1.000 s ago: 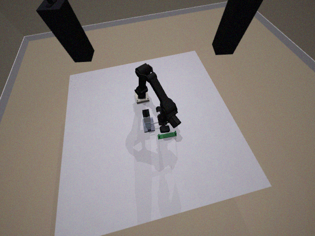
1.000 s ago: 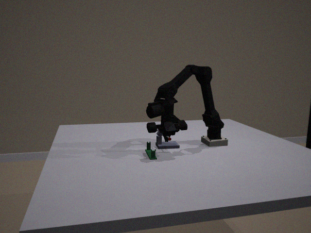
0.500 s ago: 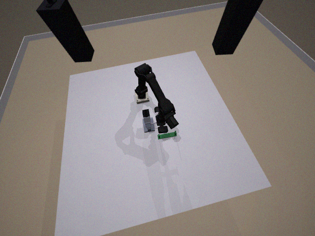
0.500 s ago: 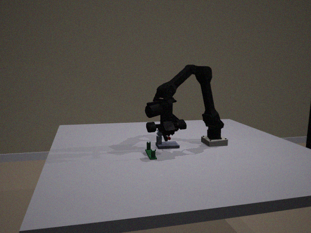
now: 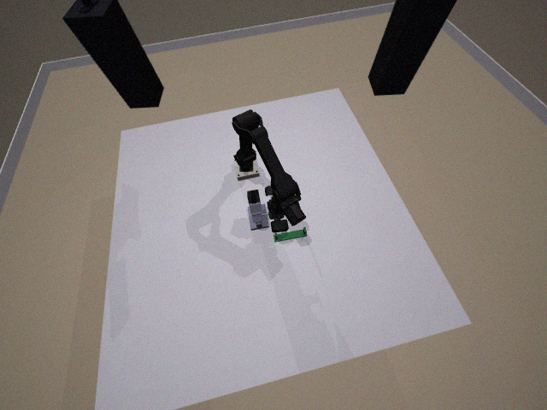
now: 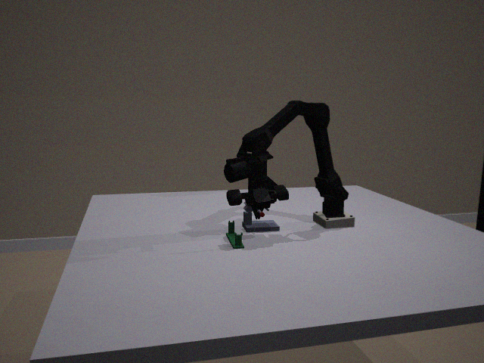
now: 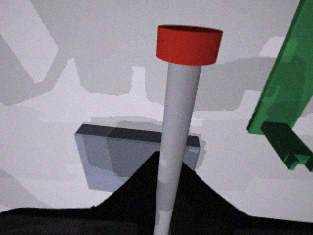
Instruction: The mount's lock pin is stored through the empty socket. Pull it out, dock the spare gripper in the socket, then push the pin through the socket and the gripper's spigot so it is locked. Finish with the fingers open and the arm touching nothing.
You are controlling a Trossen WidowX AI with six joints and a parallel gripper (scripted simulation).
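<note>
Now: the grey mount 6 cm to the right of my gripper tip. From my gripper tip the other things lie so: spare gripper (2 cm behind, 6 cm to the right, 7 cm above); then green cradle (7 cm ahead, 8 cm to the left, 3 cm below).
</note>
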